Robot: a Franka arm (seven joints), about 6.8 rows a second.
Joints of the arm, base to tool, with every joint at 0 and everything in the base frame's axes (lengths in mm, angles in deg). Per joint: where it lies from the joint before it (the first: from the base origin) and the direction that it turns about. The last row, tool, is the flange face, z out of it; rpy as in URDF.
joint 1: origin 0 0 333 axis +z
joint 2: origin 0 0 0 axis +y
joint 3: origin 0 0 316 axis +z
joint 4: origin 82.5 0 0 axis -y
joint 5: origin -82.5 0 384 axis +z
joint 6: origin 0 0 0 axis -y
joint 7: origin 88 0 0 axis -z
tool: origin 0 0 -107 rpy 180 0 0
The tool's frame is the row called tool.
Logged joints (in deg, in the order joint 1, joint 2, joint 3, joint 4, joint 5, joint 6, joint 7), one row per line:
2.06, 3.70, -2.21, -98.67, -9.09, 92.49, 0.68
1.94, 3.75, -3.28, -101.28, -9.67, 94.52, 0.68
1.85, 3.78, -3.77, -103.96, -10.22, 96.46, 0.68
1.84, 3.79, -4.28, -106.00, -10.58, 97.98, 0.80
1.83, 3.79, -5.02, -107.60, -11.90, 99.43, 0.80
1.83, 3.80, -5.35, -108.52, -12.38, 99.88, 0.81
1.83, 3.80, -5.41, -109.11, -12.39, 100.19, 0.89
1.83, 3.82, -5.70, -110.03, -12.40, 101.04, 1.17
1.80, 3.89, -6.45, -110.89, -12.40, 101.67, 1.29
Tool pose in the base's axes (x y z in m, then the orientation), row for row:
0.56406, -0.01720, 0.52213, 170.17, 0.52, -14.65
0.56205, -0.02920, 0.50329, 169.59, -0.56, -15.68
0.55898, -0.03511, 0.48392, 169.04, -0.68, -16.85
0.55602, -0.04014, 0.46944, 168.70, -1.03, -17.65
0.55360, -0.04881, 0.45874, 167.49, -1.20, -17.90
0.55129, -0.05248, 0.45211, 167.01, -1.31, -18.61
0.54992, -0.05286, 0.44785, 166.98, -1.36, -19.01
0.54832, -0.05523, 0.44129, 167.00, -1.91, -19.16
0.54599, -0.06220, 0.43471, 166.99, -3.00, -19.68
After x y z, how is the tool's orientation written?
As a rotation vector, in degrees.
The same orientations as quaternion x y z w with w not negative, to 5 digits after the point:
0.99310, 0.00303, -0.08550, 0.08020
0.99219, -0.00328, -0.09174, 0.08442
0.99118, -0.00399, -0.09880, 0.08821
0.99048, -0.00605, -0.10363, 0.09042
0.98926, -0.00709, -0.10572, 0.10064
0.98842, -0.00775, -0.11014, 0.10411
0.98816, -0.00805, -0.11250, 0.10397
0.98807, -0.01130, -0.11336, 0.10361
0.98768, -0.01774, -0.11640, 0.10303

